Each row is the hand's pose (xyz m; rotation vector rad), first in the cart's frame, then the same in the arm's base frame.
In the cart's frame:
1: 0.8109 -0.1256 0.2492 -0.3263 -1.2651 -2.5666
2: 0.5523 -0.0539 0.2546 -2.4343 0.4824 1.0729
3: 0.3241 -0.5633 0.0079 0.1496 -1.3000 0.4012
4: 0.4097 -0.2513 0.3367 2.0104 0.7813 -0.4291
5: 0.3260 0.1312 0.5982 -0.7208 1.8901 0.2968
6: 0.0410 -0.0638 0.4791 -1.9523 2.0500 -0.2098
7: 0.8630 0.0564 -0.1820 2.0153 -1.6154 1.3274
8: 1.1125 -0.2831 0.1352 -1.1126 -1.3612 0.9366
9: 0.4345 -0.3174 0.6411 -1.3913 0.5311 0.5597
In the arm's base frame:
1: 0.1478 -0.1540 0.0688 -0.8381 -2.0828 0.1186
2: -0.0396 -0.0985 0.2527 0.9548 -0.3316 -0.9503
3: 0.3317 -0.0639 0.7357 -0.6739 0.4961 1.8136
4: 0.0446 0.0879 0.4082 -0.3862 0.9800 -1.0300
5: -0.3720 0.2050 0.2228 1.9033 -1.3444 0.6567
6: -0.3209 0.2551 0.5810 1.4800 -0.1593 0.5771
7: 0.0987 -0.6164 0.1432 1.2736 0.8914 0.8762
8: 0.4498 -0.2870 -0.0721 0.8029 -0.3349 -2.9335
9: 0.0557 0.3735 0.2818 1.9943 -0.8949 -1.0276

